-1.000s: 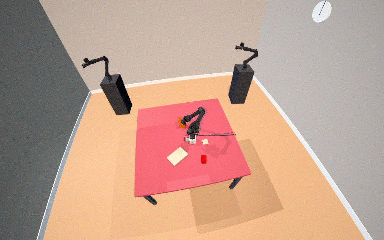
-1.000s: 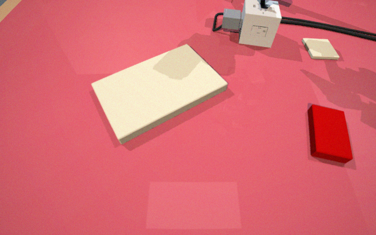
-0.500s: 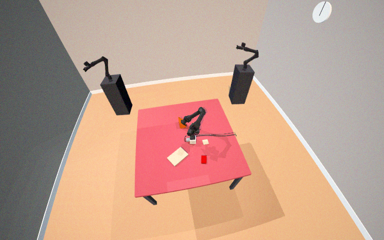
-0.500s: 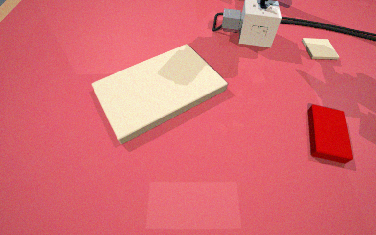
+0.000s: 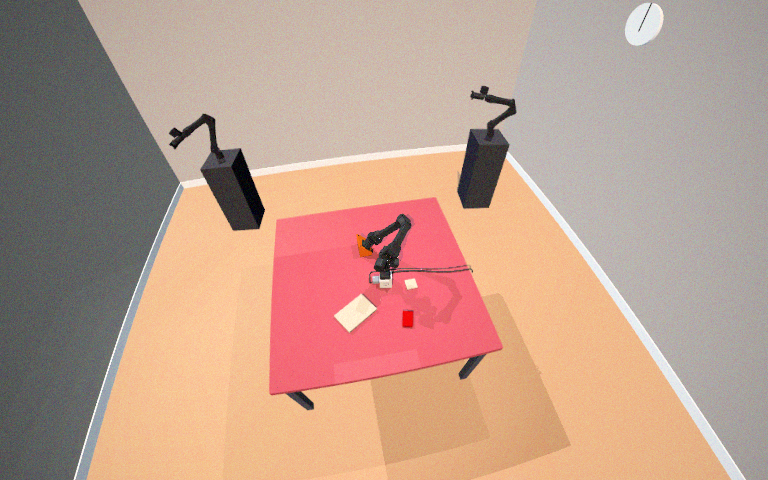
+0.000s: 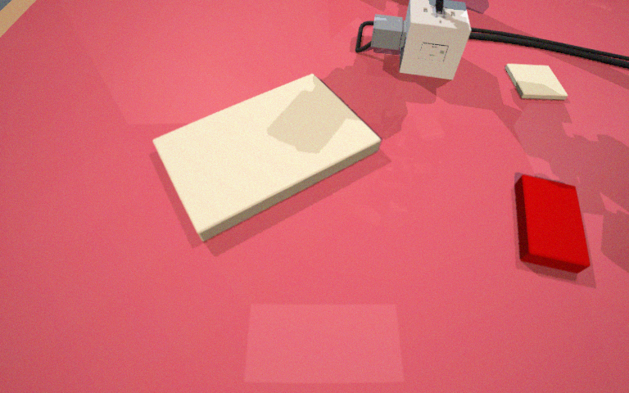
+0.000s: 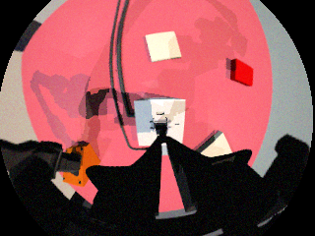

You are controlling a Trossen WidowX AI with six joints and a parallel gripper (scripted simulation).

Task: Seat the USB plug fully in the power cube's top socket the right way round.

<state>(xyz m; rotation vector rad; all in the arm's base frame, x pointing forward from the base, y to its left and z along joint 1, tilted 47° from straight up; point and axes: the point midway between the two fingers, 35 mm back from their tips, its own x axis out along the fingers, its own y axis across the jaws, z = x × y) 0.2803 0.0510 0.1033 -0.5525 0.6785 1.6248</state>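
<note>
Now: the dark USB plug 2 cm below my gripper tip. Also, from my gripper tip: red block 27 cm ahead, 12 cm to the left, 10 cm below; cream tile 17 cm to the left, 10 cm below, 2 cm ahead; cream slab 20 cm ahead, 19 cm to the right, 10 cm below.
</note>
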